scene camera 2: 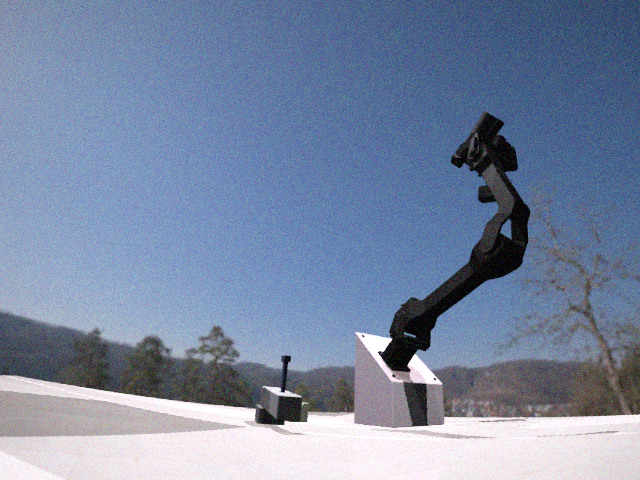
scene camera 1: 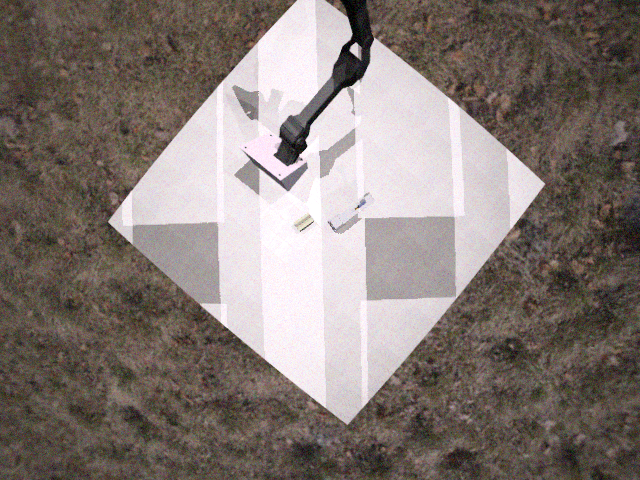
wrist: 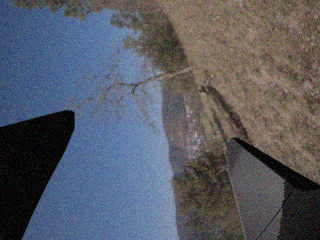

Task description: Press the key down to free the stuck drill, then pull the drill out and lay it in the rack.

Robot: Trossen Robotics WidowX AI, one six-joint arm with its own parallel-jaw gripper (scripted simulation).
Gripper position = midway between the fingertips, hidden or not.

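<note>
Scene camera 2 shows my gripper (scene camera 2: 507, 180), and the wrist view shows the gripper (wrist: 152, 133) as well. The gripper is open and holds nothing.
</note>
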